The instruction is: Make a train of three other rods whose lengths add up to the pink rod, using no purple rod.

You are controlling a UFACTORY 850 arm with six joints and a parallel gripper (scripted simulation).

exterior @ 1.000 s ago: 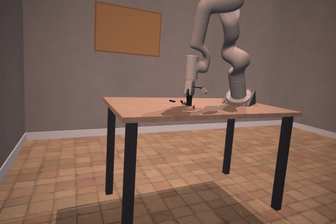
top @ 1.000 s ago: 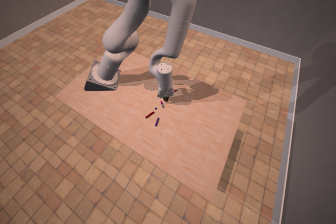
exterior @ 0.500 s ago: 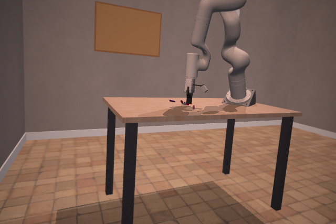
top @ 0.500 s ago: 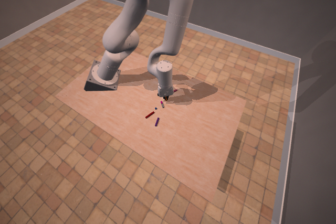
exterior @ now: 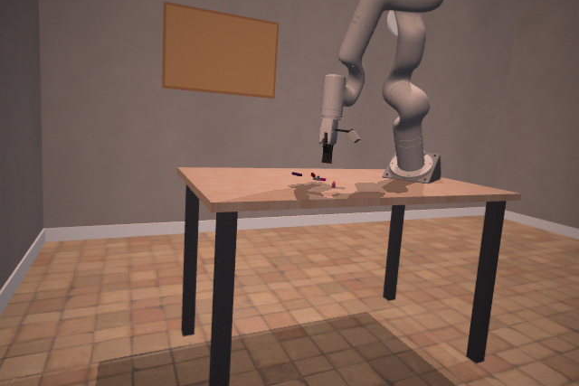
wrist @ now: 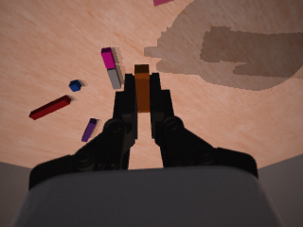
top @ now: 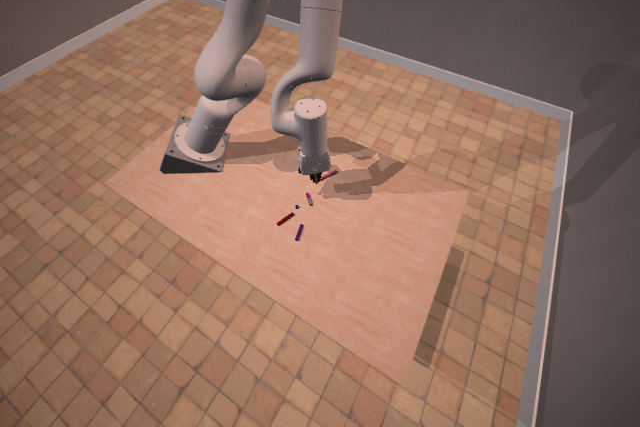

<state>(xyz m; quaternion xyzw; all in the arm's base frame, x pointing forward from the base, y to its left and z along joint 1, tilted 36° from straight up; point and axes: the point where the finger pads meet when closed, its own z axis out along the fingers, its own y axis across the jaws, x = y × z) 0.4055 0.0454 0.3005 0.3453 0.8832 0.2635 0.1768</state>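
Now: the grey rod 2 cm ahead of my hand, 6 cm to the right of it and 9 cm below it. From my hand the other things lie so: pink rod 1 cm behind, 8 cm to the left, 9 cm below; magenta rod 1 cm behind, 4 cm to the right, 9 cm below; orange rod 2 cm below.
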